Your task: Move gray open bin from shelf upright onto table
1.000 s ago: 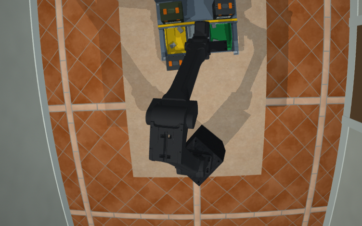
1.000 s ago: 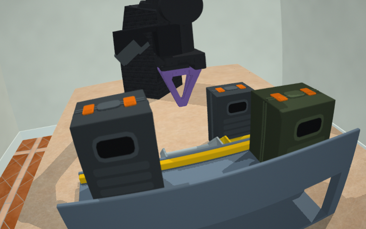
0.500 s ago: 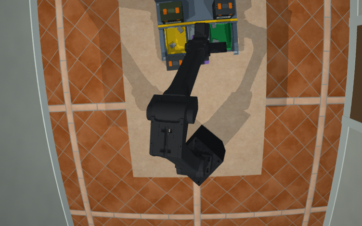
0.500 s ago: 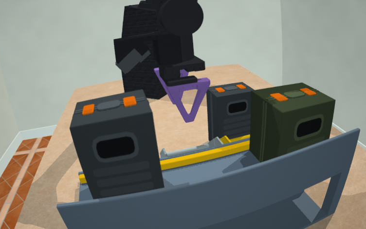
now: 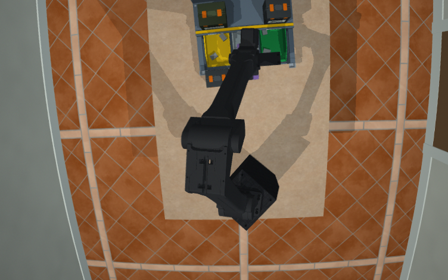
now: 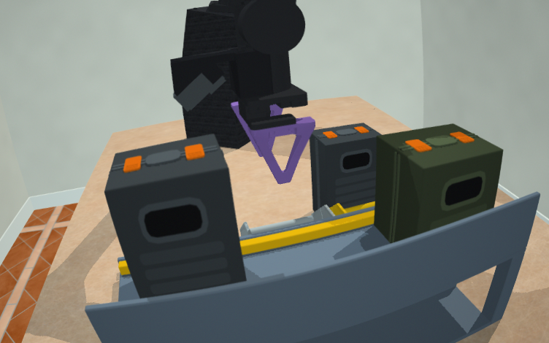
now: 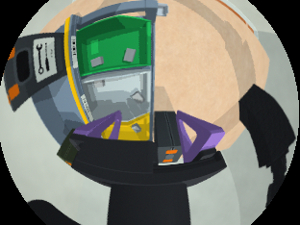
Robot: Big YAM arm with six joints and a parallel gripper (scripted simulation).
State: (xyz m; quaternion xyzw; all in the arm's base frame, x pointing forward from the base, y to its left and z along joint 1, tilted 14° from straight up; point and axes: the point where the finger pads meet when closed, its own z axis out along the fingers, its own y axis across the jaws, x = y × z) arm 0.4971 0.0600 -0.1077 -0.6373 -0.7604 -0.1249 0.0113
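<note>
Right now the gray open bin is 8 cm below my hand, 8 cm ahead of it and 1 cm to the left of it. Round my hand: green bin: 10 cm to the right, 10 cm ahead, 8 cm below; yellow bin: 12 cm to the left, 8 cm below, 6 cm ahead; yellow rail: 13 cm ahead, 2 cm to the left, 2 cm below.
</note>
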